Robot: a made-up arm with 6 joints. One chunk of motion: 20 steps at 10 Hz.
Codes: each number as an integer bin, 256 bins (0 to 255) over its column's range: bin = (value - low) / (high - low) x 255, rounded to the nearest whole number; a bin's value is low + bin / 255 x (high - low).
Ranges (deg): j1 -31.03..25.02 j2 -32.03..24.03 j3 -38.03..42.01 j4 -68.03..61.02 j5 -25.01..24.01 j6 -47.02..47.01
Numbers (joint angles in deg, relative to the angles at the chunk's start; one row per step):
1: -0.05 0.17 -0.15 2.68 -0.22 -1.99
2: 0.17 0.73 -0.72 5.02 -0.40 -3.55
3: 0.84 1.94 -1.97 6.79 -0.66 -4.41
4: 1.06 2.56 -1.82 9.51 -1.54 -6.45
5: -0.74 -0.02 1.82 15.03 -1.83 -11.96
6: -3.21 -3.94 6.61 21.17 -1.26 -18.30
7: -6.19 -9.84 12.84 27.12 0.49 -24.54
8: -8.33 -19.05 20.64 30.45 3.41 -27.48
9: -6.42 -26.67 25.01 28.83 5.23 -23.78
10: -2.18 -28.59 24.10 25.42 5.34 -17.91
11: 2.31 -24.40 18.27 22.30 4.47 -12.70
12: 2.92 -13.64 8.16 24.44 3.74 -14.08
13: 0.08 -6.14 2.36 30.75 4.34 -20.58
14: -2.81 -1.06 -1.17 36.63 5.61 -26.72
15: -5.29 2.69 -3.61 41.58 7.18 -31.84
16: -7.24 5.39 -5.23 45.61 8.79 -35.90
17: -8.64 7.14 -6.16 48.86 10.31 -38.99
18: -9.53 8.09 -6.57 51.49 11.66 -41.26
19: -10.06 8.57 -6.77 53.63 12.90 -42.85
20: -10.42 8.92 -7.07 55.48 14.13 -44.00
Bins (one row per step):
1: 141 146 121 140 129 122
2: 142 149 119 144 128 118
3: 145 155 115 148 127 116
4: 146 157 115 153 122 110
5: 138 146 127 164 121 95
6: 127 128 142 176 124 78
7: 113 101 162 188 133 61
8: 103 59 187 195 148 53
9: 112 24 201 191 157 63
10: 131 16 198 185 158 79
11: 152 35 179 178 153 93
12: 154 84 147 183 150 89
13: 142 118 129 195 153 72
14: 128 141 117 207 159 55
15: 117 158 110 217 167 41
16: 108 170 104 225 176 30
17: 102 178 102 231 184 22
18: 98 182 100 236 191 16
19: 95 185 100 240 197 11
20: 94 186 99 244 204 8

